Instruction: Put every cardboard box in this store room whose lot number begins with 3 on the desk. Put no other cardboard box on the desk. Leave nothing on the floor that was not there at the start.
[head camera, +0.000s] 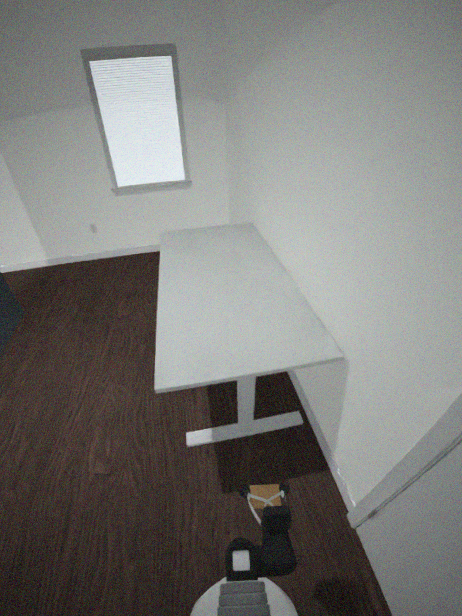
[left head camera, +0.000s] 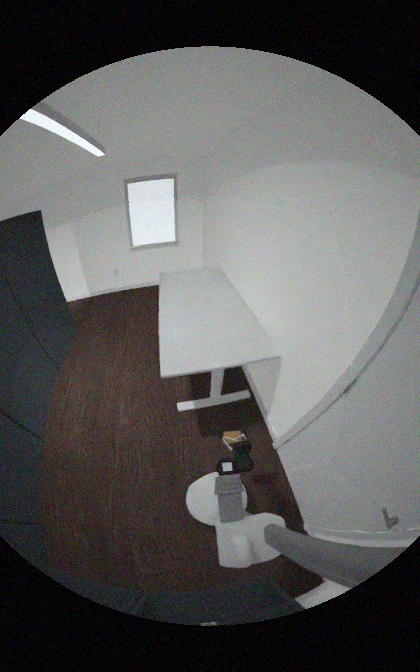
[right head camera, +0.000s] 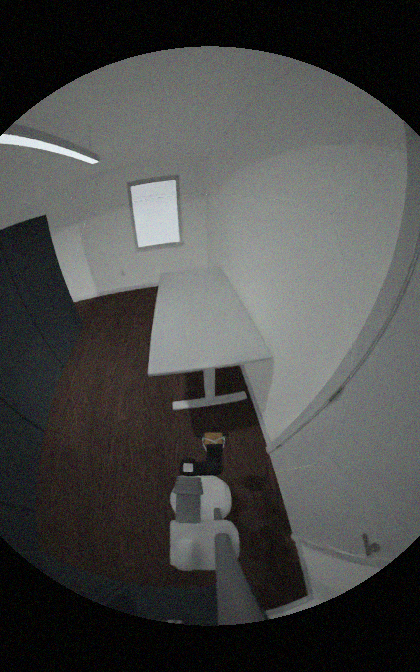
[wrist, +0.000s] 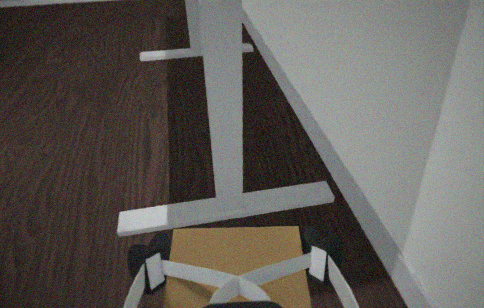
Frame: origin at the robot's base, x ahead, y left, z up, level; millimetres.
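Where they show: gripper, fingertip midpoint: (head camera: 263, 486) (wrist: 236, 247).
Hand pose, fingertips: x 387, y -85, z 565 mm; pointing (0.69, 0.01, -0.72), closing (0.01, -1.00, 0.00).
Note:
After its pixels a point has its place.
A cardboard box (head camera: 265, 492) @(y -86, x 361, z 596 mm) (left head camera: 232, 435) (right head camera: 213, 437) (wrist: 235, 250) @(y -84, x 366, z 597 mm) is between the fingertips of my gripper (head camera: 266, 492) @(y -85, x 387, z 565 mm) (left head camera: 233, 437) (right head camera: 214, 438) (wrist: 236, 247) @(y -85, x 387, z 565 mm), which is shut on it. No lot number shows on the box's visible faces. The box is held in front of the near end of the desk, lower than its top. The white desk (head camera: 230, 305) @(y -11, x 1177, z 693 mm) (left head camera: 210, 325) (right head camera: 207, 325) stands along the right wall, with nothing visible on its top. In the wrist view the desk's leg and foot (wrist: 225, 212) show just beyond the box.
A dark shelf unit (left head camera: 22, 320) (right head camera: 25, 310) stands along the left side, and its edge shows in the head camera view (head camera: 6, 310) @(y 2014, x 1942, z 165 mm). A white wall runs along the right. A window (head camera: 140, 120) @(y 815, x 3365, z 1458 mm) is in the far wall. A door handle (left head camera: 390, 520) (right head camera: 370, 546) shows at the lower right.

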